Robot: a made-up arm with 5 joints.
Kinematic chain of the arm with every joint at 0, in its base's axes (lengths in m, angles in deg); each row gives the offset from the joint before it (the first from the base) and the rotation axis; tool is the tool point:
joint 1: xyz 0 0 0.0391 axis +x
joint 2: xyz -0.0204 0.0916 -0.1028 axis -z
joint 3: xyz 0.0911 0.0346 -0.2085 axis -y
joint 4: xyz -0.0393 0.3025 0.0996 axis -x
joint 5: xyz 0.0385 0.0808 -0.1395 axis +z
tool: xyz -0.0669 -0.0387 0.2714
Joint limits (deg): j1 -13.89..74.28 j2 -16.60..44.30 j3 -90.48..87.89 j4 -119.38..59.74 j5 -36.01..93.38
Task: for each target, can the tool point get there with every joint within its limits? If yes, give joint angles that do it. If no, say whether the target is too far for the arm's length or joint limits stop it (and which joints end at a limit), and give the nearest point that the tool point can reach.
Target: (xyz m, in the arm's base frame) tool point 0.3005 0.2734 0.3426
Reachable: yes | joints 63.97 29.71 -15.47 37.05 48.58
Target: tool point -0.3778 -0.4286 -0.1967
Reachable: no: joint limits stop it (at a limit: joint 1, joint 2, joint 5) | nearest point -0.1823 0.1706 -0.3313 | short by 0.645 m
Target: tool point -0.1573 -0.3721 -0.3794
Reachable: no: joint limits stop it (at a limit: joint 1, joint 2, joint 3, joint 5) | nearest point -0.1336 0.1531 -0.3937 | short by 0.526 m
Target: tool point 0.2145 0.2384 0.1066
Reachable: yes | joints 48.13 35.79 -4.42 -54.51 73.00
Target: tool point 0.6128 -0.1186 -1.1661
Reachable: no: too far | nearest point 0.4833 0.0942 -0.3497 | short by 0.854 m
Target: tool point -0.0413 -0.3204 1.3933
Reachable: no: too far | nearest point -0.0129 0.2312 0.5506 | short by 1.008 m
